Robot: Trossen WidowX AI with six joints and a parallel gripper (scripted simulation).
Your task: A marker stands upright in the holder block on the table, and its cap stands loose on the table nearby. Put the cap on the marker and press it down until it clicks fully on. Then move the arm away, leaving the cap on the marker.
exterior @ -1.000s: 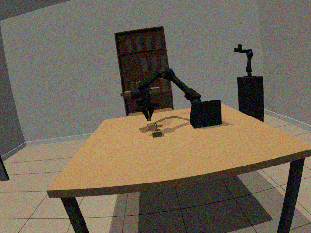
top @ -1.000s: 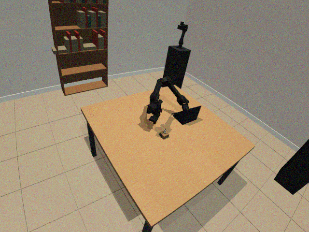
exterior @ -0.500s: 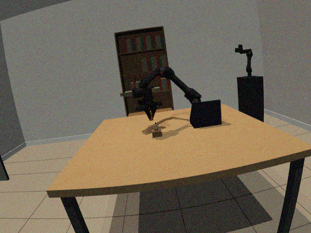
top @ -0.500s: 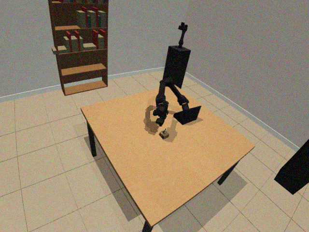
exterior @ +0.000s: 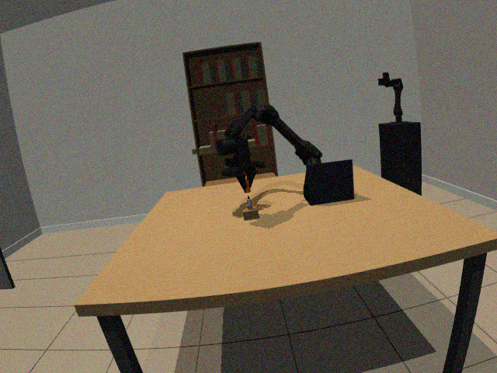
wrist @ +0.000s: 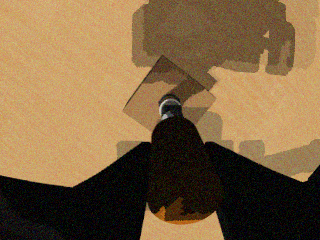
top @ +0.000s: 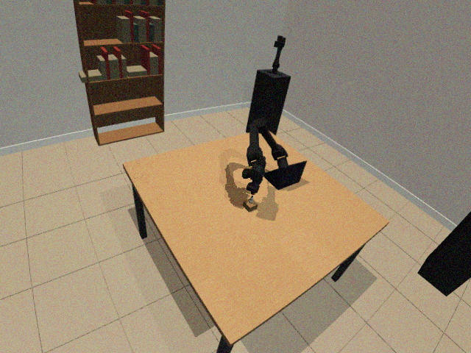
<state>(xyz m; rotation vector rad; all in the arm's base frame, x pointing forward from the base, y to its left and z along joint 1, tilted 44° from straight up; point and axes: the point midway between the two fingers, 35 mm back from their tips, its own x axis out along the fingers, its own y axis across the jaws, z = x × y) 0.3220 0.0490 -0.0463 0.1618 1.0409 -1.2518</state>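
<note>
The holder block lies 110 mm below my gripper tip. The rest, counted from my gripper tip: orange cap 10 mm above.
</note>
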